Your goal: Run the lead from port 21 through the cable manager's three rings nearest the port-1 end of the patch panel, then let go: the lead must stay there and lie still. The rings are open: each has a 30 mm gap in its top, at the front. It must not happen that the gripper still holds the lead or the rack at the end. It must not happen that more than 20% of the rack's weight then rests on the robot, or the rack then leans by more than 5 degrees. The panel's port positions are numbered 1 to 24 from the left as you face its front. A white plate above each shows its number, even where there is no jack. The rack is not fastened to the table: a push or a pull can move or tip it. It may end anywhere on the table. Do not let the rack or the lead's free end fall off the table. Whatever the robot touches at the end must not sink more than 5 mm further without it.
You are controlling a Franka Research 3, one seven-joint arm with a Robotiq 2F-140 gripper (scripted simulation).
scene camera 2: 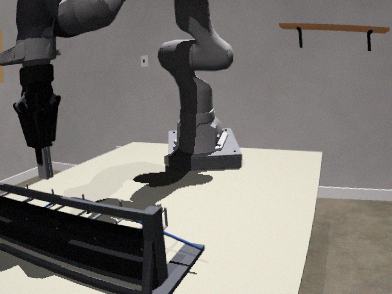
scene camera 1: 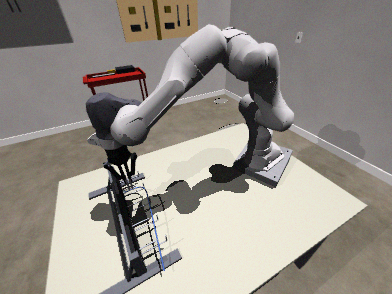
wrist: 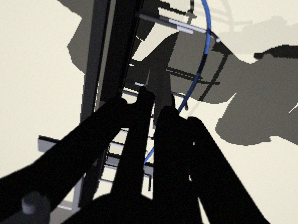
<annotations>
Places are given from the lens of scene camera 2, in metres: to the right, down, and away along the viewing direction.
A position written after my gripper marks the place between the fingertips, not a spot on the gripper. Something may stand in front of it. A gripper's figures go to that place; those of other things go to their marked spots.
my gripper (scene camera 2: 46, 177): -0.31, 0.06, 0.66
dark rack (scene camera 2: 119, 251): -0.13, 0.18, 0.55
</annotations>
